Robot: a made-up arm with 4 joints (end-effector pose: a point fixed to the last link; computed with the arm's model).
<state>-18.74 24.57 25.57 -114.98</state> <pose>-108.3 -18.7 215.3 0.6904 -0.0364 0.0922 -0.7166</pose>
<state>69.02 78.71 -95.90 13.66</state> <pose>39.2 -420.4 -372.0 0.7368 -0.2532 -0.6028 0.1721</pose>
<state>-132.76 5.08 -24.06 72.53</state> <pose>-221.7 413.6 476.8 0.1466 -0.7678 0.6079 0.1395</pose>
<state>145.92 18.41 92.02 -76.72</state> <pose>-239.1 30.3 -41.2 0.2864 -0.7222 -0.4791 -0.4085</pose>
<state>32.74 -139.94 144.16 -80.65</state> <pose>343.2 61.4 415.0 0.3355 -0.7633 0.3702 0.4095</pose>
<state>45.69 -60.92 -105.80 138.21</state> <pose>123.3 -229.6 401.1 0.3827 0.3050 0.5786 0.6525</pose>
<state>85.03 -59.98 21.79 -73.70</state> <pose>104.8 13.9 502.7 0.1579 0.3993 0.6268 -0.6502</pose>
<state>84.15 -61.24 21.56 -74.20</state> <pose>115.8 19.0 501.1 0.1519 0.3875 0.6248 -0.6606</pose>
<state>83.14 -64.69 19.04 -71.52</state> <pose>132.5 34.4 509.4 0.1656 0.3675 0.6146 -0.6781</pose>
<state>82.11 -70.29 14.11 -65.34</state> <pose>153.9 59.7 526.3 0.2020 0.3387 0.5996 -0.6965</pose>
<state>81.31 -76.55 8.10 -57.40</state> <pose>174.0 86.3 545.1 0.2506 0.3070 0.5892 -0.7041</pose>
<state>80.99 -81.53 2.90 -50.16</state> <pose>185.9 104.0 561.3 0.2953 0.2842 0.5871 -0.6981</pose>
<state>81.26 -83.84 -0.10 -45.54</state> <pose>185.9 109.6 572.8 0.3250 0.2778 0.5889 -0.6859</pose>
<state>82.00 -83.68 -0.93 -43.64</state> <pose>176.3 106.6 579.8 0.3399 0.2853 0.5900 -0.6745</pose>
